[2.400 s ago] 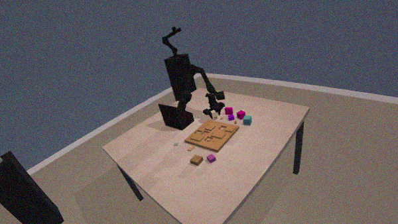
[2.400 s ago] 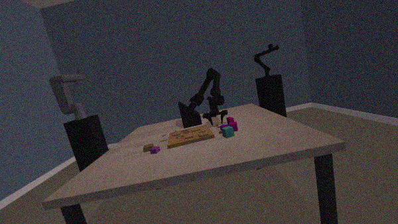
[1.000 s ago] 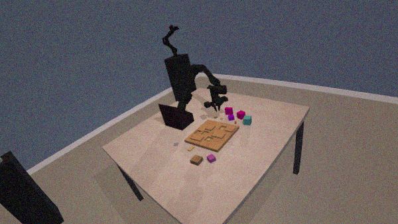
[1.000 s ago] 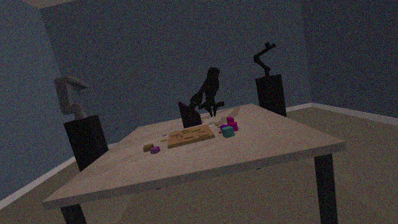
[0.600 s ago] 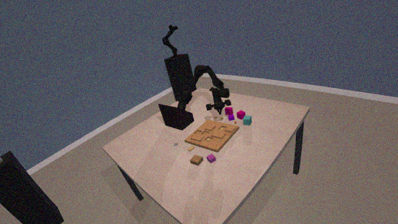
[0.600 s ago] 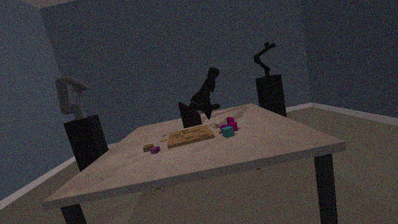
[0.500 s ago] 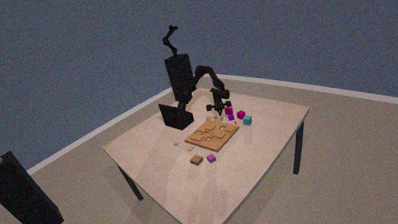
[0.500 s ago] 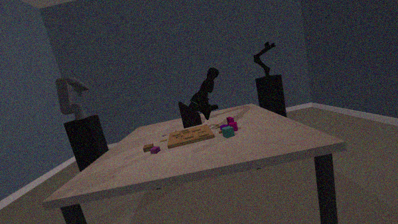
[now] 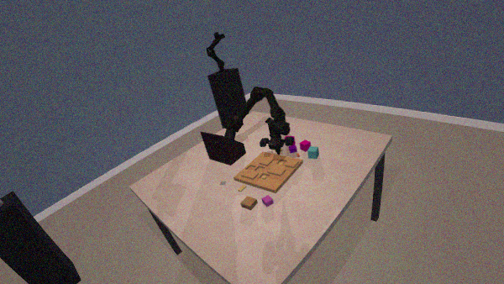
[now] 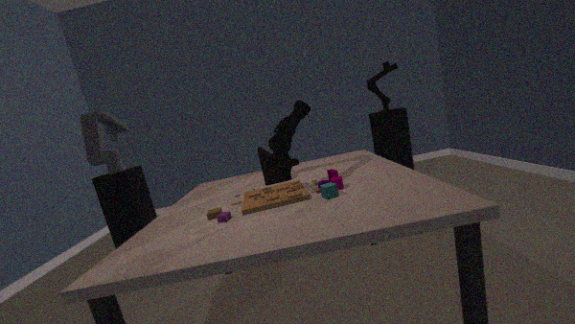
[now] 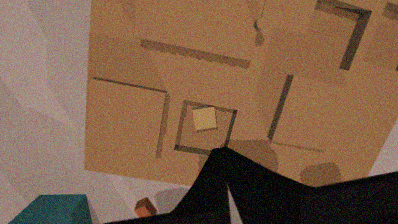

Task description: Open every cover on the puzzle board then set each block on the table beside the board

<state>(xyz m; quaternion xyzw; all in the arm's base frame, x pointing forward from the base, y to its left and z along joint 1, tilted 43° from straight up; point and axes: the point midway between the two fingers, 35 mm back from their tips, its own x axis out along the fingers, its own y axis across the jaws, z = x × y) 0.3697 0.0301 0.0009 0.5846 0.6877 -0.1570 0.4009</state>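
Right now the small orange block is 130 mm to the left of my gripper tip, 70 mm below it and 50 mm ahead of it. Round my gripper tip: magenta block (210 mm to the left, 60 mm below, 50 mm ahead); then brown block (350 mm to the right, 70 mm below, 40 mm ahead); then teal block (150 mm to the left, 140 mm ahead, 50 mm below).
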